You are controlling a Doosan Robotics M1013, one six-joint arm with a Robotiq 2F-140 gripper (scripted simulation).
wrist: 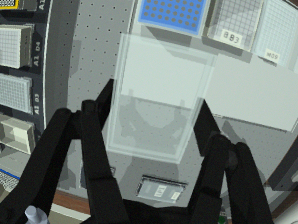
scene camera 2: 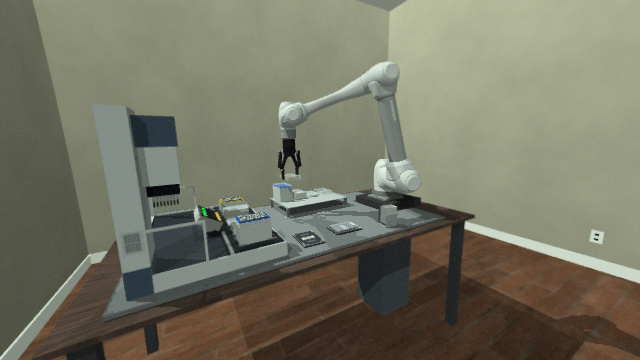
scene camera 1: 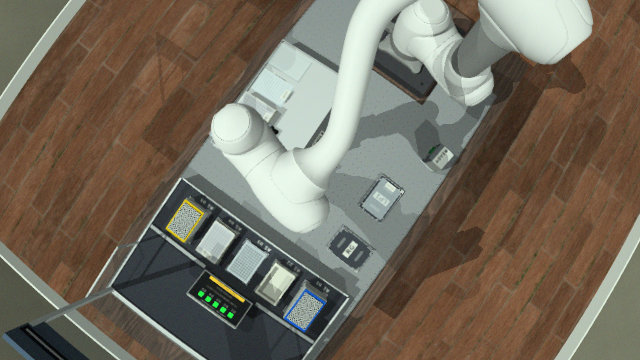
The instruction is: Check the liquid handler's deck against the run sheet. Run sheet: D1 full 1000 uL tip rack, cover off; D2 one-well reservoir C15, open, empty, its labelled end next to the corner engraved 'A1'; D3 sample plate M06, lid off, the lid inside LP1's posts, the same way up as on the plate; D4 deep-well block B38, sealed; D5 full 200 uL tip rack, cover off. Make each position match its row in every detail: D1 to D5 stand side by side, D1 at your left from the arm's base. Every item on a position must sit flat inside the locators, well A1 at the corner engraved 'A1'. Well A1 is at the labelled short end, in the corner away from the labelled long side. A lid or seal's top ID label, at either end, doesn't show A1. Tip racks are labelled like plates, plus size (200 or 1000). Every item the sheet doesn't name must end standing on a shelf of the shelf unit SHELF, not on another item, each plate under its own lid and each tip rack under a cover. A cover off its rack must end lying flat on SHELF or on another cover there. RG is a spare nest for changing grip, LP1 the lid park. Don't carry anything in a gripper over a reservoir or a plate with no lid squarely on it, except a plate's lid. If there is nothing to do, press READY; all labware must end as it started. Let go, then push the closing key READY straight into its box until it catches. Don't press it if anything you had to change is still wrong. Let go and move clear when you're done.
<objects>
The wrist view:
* my gripper: 155, 99
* clear tip rack cover: 159, 86
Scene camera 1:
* cream reservoir: 278, 279
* well plate: 242, 261
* pale block: 220, 236
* yellow-rimmed tip rack: 190, 216
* lid: 383, 196
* shelf unit shelf: 297, 120
</objects>
